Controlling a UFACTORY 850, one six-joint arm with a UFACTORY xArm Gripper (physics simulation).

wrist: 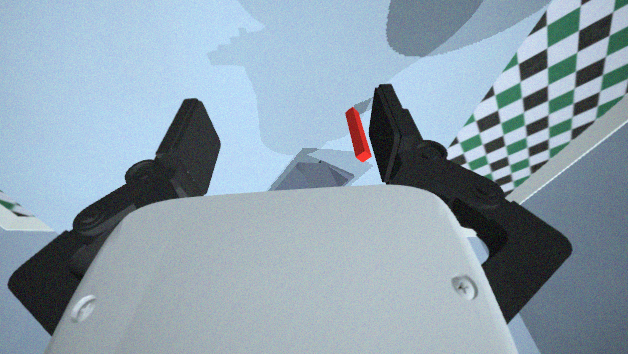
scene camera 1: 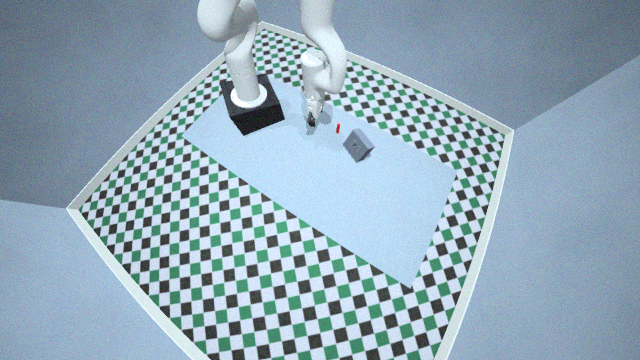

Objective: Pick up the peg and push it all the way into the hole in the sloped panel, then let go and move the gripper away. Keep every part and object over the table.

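The red peg [scene camera 1: 338, 128] [wrist: 358, 135] stands apart from the panel block, on the light blue table. In the wrist view it shows between the fingertips' outlines, close beside the right finger and farther away than it. The grey block with the sloped panel [scene camera 1: 357, 145] [wrist: 320, 175] is right of the peg in the scene view; a small dark hole shows in its face there. In the wrist view its lower part is hidden behind the gripper body. My gripper [scene camera 1: 311, 121] [wrist: 291, 115] is open and empty, left of the peg in the scene view and above the table.
The light blue table top [scene camera 1: 320, 185] extends around the block. The arm's black base [scene camera 1: 257, 117] stands left of the gripper in the scene view. A green, black and white checkered floor [scene camera 1: 240, 250] [wrist: 560, 70] surrounds the table. Shadows of the arm fall near the peg.
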